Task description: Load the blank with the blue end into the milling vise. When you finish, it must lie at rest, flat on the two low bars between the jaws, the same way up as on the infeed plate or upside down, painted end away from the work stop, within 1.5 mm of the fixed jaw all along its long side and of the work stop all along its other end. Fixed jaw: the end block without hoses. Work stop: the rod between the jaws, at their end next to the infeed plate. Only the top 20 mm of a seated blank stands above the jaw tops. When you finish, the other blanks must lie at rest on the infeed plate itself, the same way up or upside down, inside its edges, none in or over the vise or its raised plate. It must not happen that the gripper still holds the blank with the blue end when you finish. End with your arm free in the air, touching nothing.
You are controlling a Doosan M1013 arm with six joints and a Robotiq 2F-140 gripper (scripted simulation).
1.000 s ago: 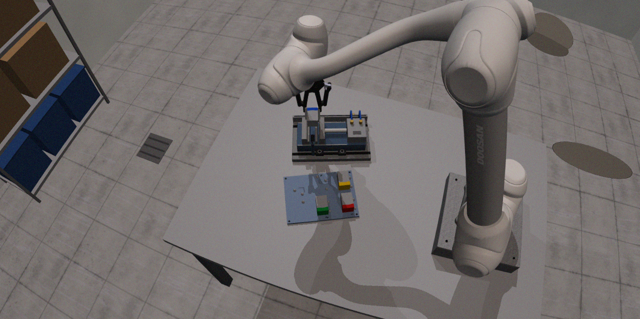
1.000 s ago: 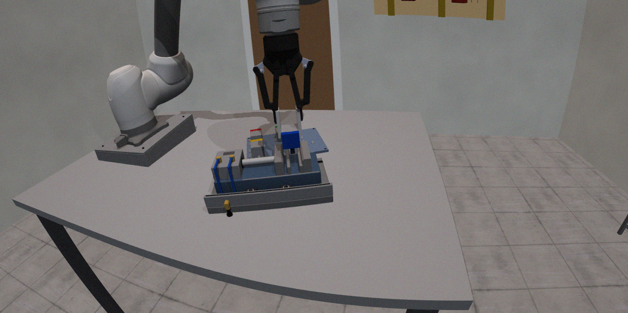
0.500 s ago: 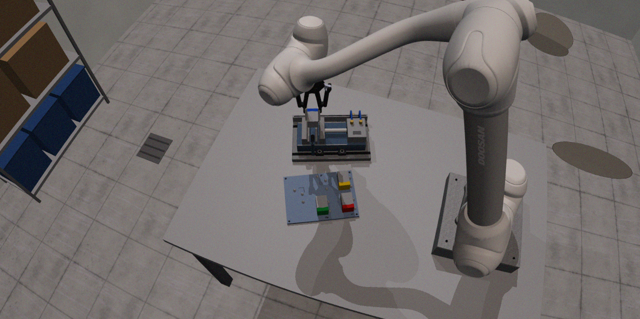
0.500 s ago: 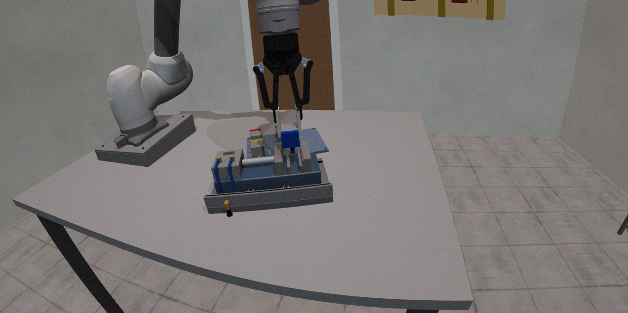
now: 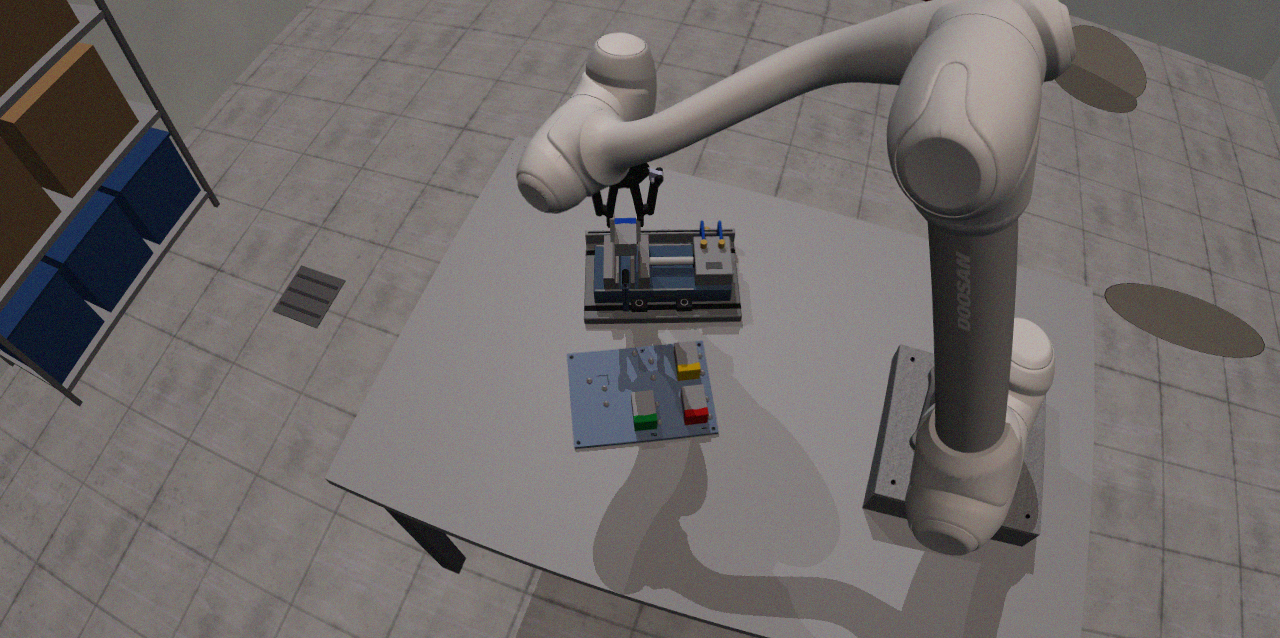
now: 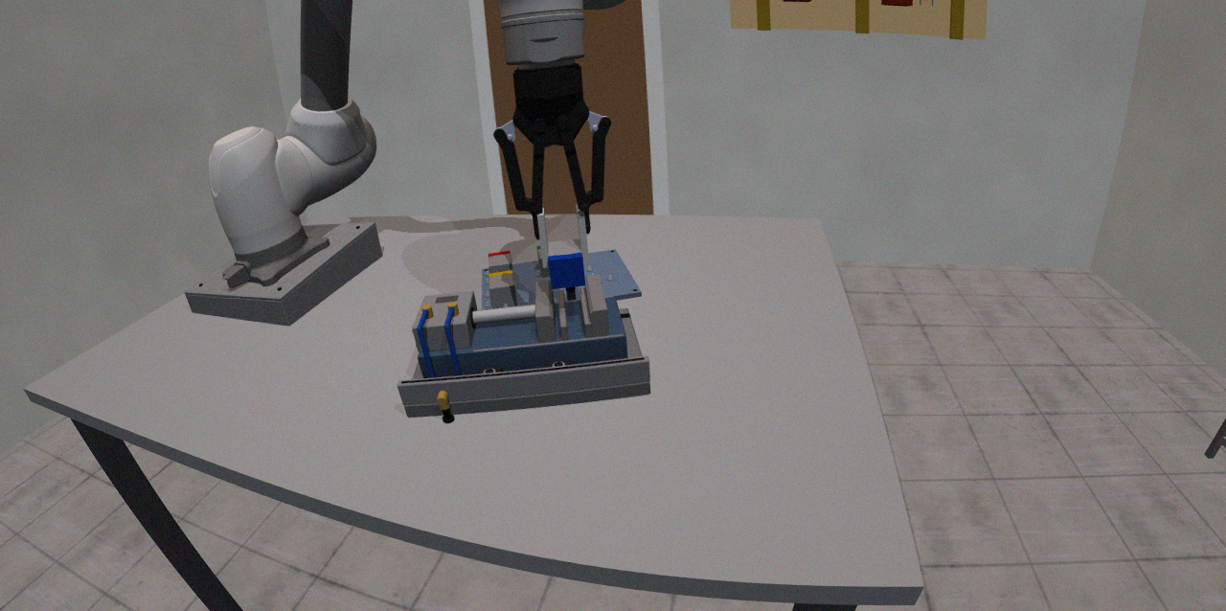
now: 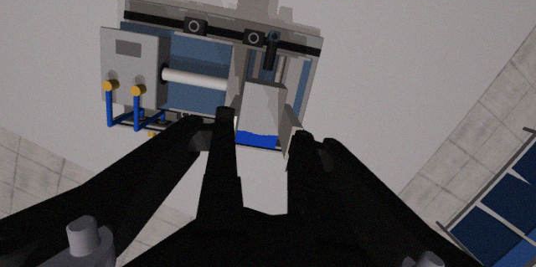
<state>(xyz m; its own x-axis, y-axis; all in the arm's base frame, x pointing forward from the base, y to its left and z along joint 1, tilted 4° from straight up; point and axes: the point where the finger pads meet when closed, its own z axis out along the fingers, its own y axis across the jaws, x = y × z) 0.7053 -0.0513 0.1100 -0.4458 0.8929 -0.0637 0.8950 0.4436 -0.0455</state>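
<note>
The fixed jaw lies 100 mm below my hand, 20 mm to the left of it and 20 mm ahead of it. The rest, counted from my hand: blue-ended blank 30 mm below; then black work stop rod 90 mm below, 50 mm to the left, 20 mm behind; then moving jaw 100 mm below, 30 mm behind, 10 mm to the right.
</note>
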